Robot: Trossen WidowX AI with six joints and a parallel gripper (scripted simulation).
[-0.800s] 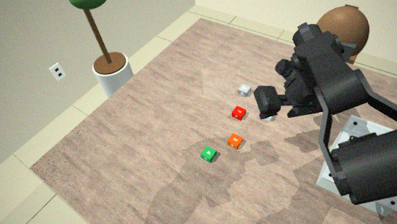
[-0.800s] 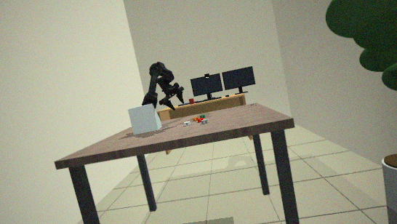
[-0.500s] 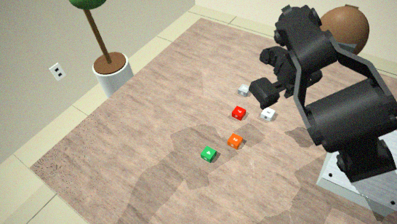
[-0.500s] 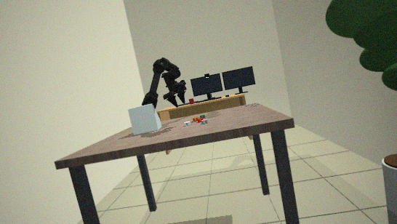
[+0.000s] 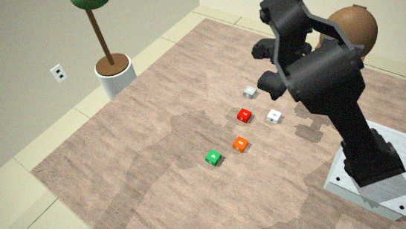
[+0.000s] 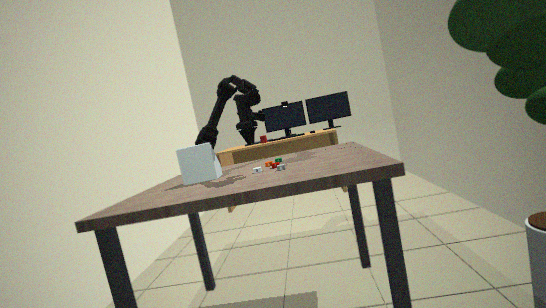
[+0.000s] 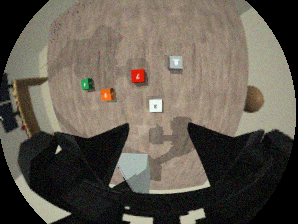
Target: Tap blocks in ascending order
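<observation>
Right now my gripper tip is 5 cm short of the orange block, 14 cm to the right of it and 11 cm above it. From my gripper tip the other things lie so: white block: 11 cm below; red block: 8 cm ahead, 4 cm to the left, 11 cm below; grey block: 11 cm ahead, 6 cm to the right, 11 cm below.
</observation>
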